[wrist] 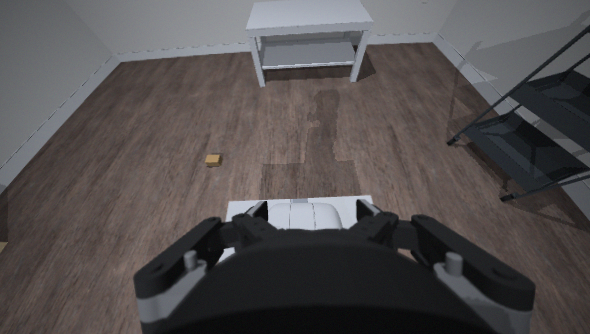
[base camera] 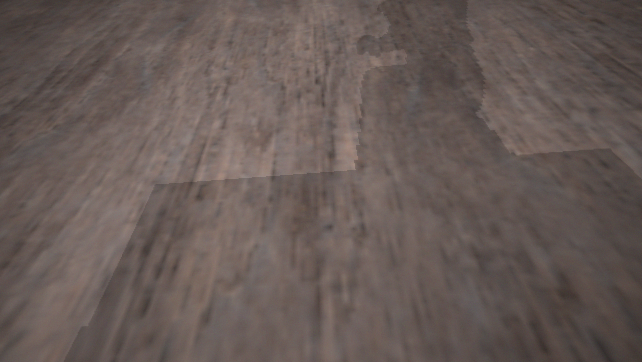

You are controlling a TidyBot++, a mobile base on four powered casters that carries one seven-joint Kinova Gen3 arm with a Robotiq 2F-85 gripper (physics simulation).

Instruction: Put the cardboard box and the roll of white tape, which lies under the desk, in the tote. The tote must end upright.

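Places are measured from the arm's base along level axes (x ahead, y left, z up), in metres.
Where they show: gripper, fingertip midpoint: (wrist: 311,209).
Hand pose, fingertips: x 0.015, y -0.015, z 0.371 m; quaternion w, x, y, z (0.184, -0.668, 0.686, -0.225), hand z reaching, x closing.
Note:
Each offset is from my fingertips to the top centre of the thing. "pt": to the spot under its first point. Level surfaces: height alone.
A small tan cardboard box @(dz -0.718, dx +0.544, dy +0.589 m) (wrist: 213,160) lies on the floor left of centre in the wrist view, well ahead of the robot. My gripper (wrist: 311,209) is open and empty, with its fingers wide apart above the robot's own white base. It is far from the box. The roll of white tape and the tote do not show in either view.
A white table (wrist: 310,16) with a lower shelf stands by the far wall. A dark shelf cart (wrist: 525,79) stands at the right. A tan patch @(pt dz -0.765, dx +0.015, dy +1.793 m) (wrist: 3,248) is cut off at the left edge. The robot's shadow falls on the wooden floor @(dz -0.768 m) (base camera: 225,100) (wrist: 150,110).

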